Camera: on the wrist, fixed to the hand. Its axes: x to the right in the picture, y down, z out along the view.
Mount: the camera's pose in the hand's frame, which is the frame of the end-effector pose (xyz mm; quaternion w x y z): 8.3 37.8 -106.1 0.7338 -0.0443 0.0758 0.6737
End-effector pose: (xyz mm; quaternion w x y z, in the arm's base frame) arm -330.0 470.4 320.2 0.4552 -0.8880 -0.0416 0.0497
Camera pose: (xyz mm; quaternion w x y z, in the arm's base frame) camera -307.3 364.0 350.7 0.2644 -0.7036 0.6000 0.2740
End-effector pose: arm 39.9 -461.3 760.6 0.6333 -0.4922 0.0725 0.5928
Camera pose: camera 63.4 -538.0 681.1 0.0380 -0.3853 0.4065 0.8275
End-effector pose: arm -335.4 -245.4 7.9 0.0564 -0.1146 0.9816 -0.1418
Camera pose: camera -366.5 -183.9 97.4 0.0574 0.5855 0.8081 -0.0313
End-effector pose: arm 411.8 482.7 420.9 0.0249 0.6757 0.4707 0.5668
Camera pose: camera 350.3 414.2 486.3 0.3693 -0.7689 0.1330 -0.5047
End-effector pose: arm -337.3 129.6 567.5 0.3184 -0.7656 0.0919 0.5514
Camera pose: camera -269.4 39.4 565.5 0.1787 0.5558 -0.5829 -0.5651
